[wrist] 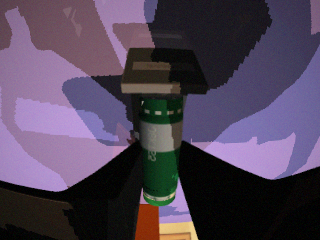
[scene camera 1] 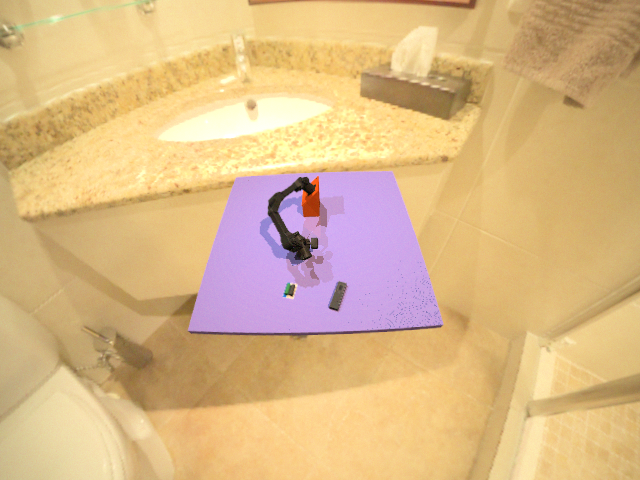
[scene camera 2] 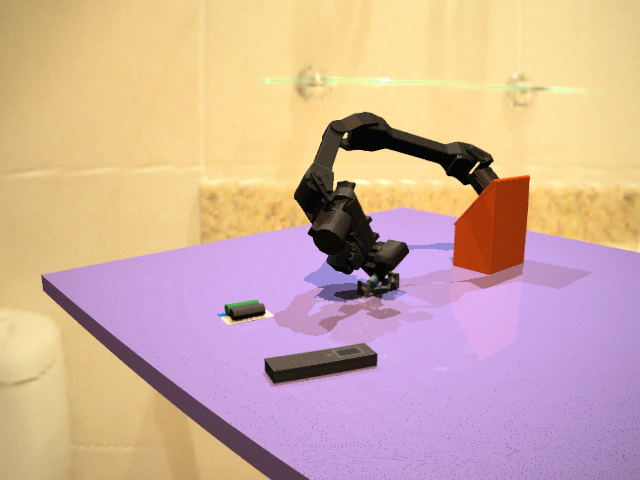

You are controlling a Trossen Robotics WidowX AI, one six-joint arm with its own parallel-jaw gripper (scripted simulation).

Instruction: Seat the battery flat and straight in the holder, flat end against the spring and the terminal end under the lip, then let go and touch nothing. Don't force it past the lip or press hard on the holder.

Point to a battery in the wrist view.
At 160, 118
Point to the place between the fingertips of my gripper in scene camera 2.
At 379, 279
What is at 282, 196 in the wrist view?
My gripper.
